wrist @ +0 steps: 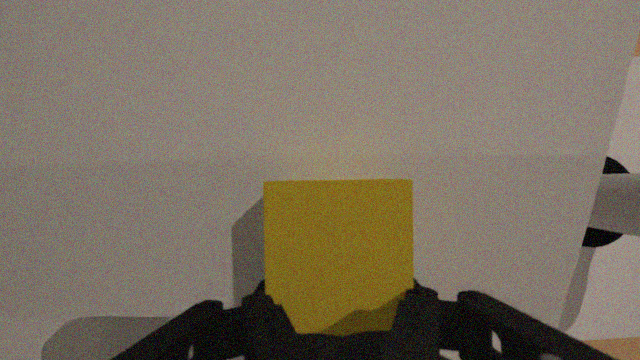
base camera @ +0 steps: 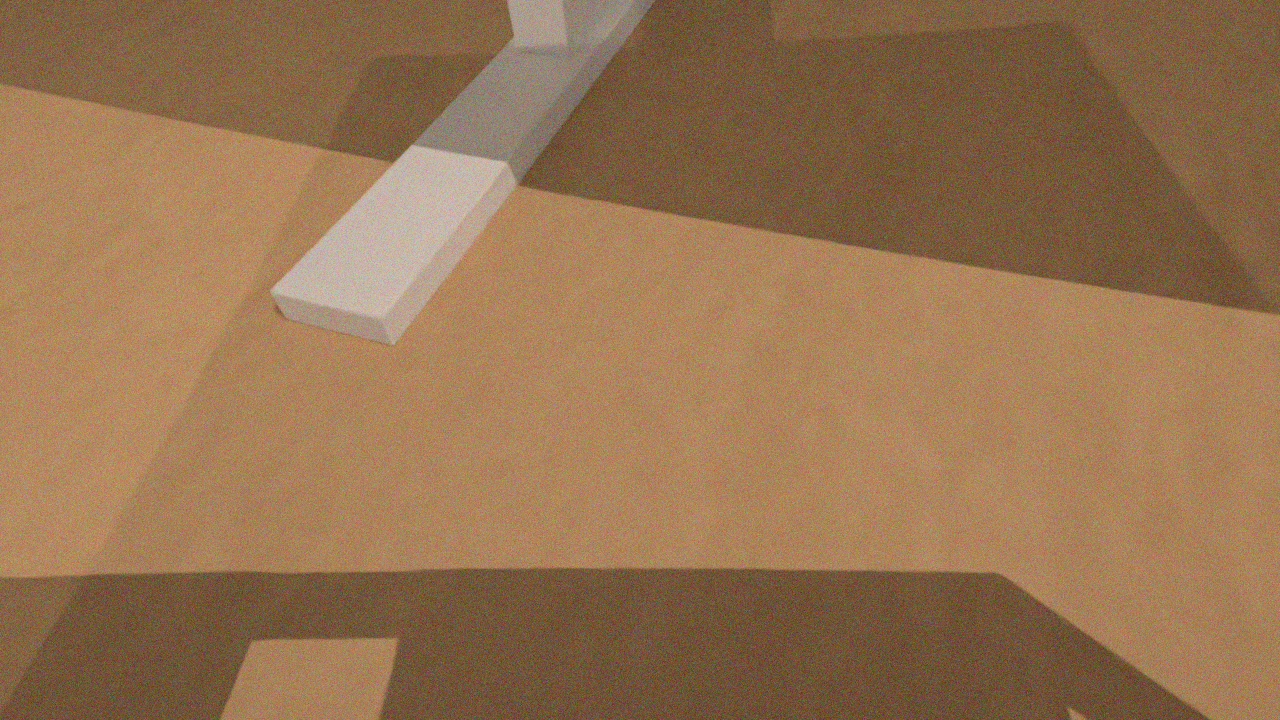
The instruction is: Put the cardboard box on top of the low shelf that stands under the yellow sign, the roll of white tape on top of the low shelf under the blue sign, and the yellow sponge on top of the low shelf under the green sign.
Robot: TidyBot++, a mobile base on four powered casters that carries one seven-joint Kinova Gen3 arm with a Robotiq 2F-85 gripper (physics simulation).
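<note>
The yellow sponge lies on a pale grey surface in the wrist view, low in the middle, with its edges nearly square to the view. My gripper is shut on the sponge, with one black finger against its left side and one against its right side. The lower end of the sponge is hidden by the gripper. The cardboard box, the roll of white tape, the low shelves and the signs do not show in either view.
In the base camera view a long white bar lies on the wooden floor, with a white post rising from it. In the wrist view a grey cylindrical part with black round pieces shows beyond the surface's right edge.
</note>
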